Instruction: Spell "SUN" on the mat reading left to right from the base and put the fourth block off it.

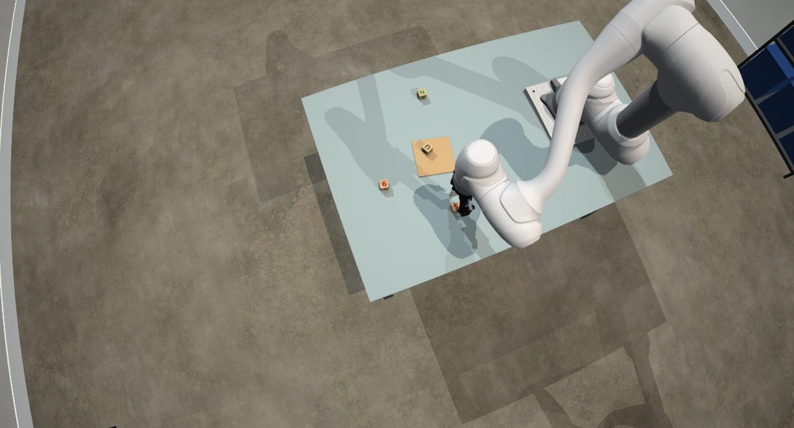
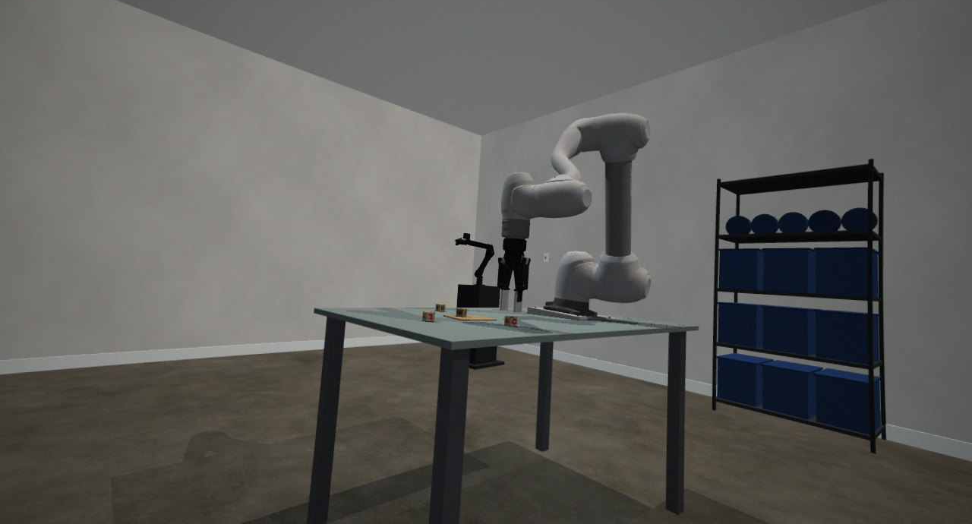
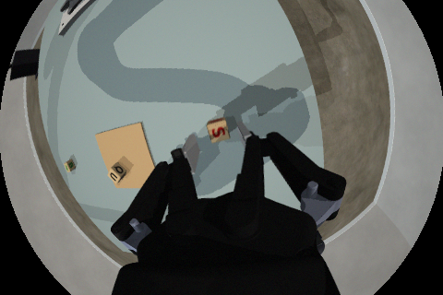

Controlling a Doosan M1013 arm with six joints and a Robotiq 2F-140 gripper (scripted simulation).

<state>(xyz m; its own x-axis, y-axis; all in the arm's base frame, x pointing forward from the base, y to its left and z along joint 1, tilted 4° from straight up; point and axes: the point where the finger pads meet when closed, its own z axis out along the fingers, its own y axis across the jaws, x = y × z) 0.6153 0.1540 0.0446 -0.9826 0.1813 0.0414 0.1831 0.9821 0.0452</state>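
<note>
Right now the S block is 6 cm below my hand. The rest, counted from my hand: N block: 45 cm to the right, 10 cm behind, 6 cm below; mat: 21 cm to the right, 7 cm below, 3 cm behind; 6 block: 19 cm ahead, 18 cm to the right, 6 cm below.
</note>
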